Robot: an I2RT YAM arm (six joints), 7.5 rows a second.
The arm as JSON. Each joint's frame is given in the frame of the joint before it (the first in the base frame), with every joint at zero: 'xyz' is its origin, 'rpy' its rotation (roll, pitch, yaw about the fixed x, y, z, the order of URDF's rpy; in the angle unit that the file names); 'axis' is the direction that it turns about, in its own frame. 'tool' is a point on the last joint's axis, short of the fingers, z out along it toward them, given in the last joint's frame.
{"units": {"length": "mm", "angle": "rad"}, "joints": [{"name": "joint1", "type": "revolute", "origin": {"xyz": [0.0, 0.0, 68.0], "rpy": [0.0, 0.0, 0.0]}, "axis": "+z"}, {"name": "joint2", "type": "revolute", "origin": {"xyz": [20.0, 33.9, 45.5], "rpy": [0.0, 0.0, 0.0]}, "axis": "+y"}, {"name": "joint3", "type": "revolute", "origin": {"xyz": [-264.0, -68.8, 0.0], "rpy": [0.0, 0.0, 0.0]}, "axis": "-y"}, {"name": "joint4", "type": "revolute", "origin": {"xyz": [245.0, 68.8, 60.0], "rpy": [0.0, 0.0, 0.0]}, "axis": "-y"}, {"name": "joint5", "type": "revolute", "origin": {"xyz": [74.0, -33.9, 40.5], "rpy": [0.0, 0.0, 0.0]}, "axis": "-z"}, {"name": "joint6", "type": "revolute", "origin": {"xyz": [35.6, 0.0, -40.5], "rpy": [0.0, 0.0, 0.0]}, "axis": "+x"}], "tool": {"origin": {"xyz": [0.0, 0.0, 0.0], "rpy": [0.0, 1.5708, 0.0]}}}
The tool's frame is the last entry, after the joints.
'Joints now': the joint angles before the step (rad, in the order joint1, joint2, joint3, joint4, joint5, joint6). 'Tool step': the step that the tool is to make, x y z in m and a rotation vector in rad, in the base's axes. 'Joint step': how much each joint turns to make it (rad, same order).
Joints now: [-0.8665, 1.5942, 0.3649, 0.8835, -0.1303, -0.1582]
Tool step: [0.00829, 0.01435, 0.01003, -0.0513, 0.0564, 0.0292]
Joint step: [0.0679, -0.0766, -0.0015, -0.0810, 0.0624, -0.0587]
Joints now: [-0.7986, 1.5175, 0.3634, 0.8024, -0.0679, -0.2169]
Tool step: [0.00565, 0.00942, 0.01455, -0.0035, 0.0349, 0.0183]
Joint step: [0.0456, -0.0909, 0.0259, -0.1401, 0.0351, -0.0155]
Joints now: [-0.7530, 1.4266, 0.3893, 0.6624, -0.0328, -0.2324]
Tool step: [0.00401, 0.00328, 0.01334, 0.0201, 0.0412, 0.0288]
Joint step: [0.0192, -0.0629, 0.0486, -0.1560, -0.0038, -0.0158]
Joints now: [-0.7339, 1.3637, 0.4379, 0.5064, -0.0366, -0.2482]
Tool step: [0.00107, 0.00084, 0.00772, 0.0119, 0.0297, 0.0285]
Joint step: [0.0026, -0.0309, 0.0320, -0.0939, -0.0189, -0.0209]
